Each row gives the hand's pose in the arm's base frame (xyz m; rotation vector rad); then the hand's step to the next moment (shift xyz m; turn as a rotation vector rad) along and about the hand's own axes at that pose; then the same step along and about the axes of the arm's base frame.
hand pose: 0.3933 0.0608 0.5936 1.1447 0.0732 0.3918
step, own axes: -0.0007 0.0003 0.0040 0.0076 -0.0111 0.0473
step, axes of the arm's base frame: 0.0003 -0.0036 0.0018 0.0221 -0.0426 0.0109
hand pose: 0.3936 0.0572 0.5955 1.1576 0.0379 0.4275
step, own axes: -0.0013 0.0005 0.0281 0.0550 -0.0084 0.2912
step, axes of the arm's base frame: 0.0056 -0.0250 0.0117 0.1249 -0.2394 0.1223
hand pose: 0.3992 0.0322 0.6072 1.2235 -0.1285 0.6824
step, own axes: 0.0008 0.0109 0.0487 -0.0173 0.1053 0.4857
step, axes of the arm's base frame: 0.0075 -0.0414 0.0268 0.0565 -0.4240 0.2537
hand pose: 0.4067 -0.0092 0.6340 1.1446 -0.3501 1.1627
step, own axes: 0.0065 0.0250 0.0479 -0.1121 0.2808 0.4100
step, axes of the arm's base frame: -0.0034 -0.0381 0.0387 -0.1565 -0.4196 0.2428
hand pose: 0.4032 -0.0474 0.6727 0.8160 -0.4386 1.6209
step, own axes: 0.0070 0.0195 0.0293 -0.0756 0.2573 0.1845
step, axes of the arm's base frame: -0.0113 -0.0194 0.0280 -0.1954 -0.2352 0.1115
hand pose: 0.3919 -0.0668 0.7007 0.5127 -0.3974 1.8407
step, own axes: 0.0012 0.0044 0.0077 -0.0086 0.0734 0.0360
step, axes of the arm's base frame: -0.0033 -0.0043 0.0071 -0.0618 -0.0483 0.0246
